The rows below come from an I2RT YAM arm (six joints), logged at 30 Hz.
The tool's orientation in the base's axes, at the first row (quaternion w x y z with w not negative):
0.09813, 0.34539, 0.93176, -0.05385
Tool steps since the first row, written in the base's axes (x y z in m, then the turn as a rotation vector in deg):
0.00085, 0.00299, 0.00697, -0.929, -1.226, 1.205
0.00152, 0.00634, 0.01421, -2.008, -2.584, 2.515
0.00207, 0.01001, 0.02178, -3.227, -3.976, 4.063
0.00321, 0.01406, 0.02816, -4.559, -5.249, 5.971
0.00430, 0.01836, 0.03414, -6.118, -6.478, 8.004
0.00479, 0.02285, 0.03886, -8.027, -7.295, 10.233
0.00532, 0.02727, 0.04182, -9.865, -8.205, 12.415
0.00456, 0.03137, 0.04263, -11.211, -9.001, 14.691
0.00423, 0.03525, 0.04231, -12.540, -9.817, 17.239
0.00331, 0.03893, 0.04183, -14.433, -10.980, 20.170
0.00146, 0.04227, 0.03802, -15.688, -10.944, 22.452
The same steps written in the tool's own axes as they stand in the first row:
-0.00027, 0.00259, -0.00717, -0.352, -1.573, -1.104
-0.00024, 0.00532, -0.01470, -0.699, -3.348, -2.310
0.00001, 0.00821, -0.02262, -1.016, -5.248, -3.763
0.00032, 0.01181, -0.02935, -1.254, -7.143, -5.603
0.00092, 0.01557, -0.03575, -1.322, -9.158, -7.605
0.00236, 0.01913, -0.04103, -0.913, -11.097, -9.919
0.00411, 0.02272, -0.04458, -0.605, -13.058, -12.161
0.00709, 0.02530, -0.04617, -0.611, -14.614, -14.443
0.00987, 0.02802, -0.04656, -0.702, -16.183, -16.983
0.01298, 0.03022, -0.04685, -0.678, -18.396, -19.921
0.01731, 0.03166, -0.04396, -0.226, -19.264, -22.335

